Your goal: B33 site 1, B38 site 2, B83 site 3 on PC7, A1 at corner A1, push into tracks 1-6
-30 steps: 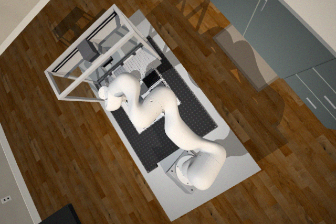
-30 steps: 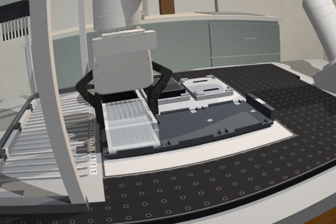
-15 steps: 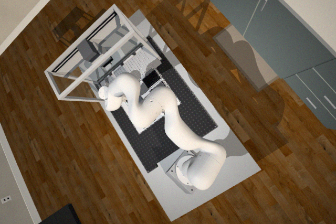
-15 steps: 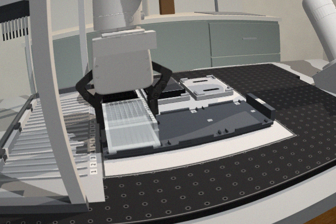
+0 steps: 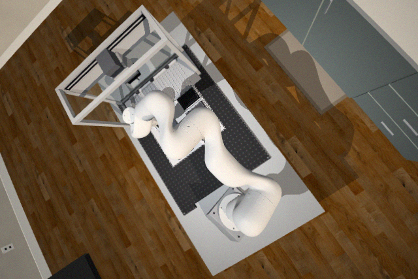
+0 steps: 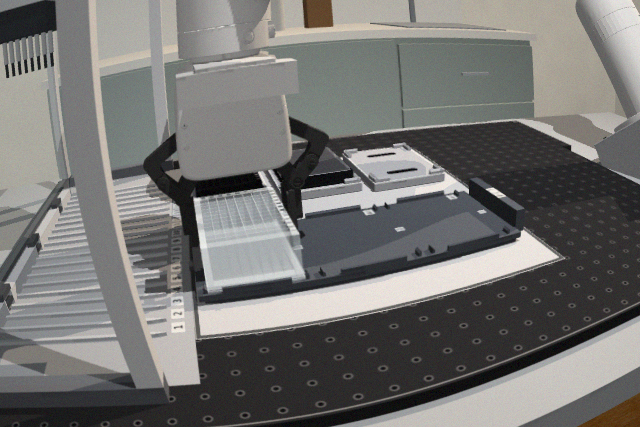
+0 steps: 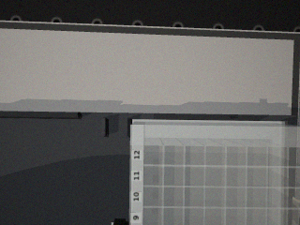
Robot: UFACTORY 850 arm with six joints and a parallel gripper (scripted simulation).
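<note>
The clear deep-well block B83 lies 10 mm below my hand. Round my hand: perforated dark deck: 130 mm behind, 90 mm to the right, 40 mm below; dark plate carrier PC7: 110 mm behind, 30 mm below; black welled plate: 220 mm to the right, 20 mm below.
</note>
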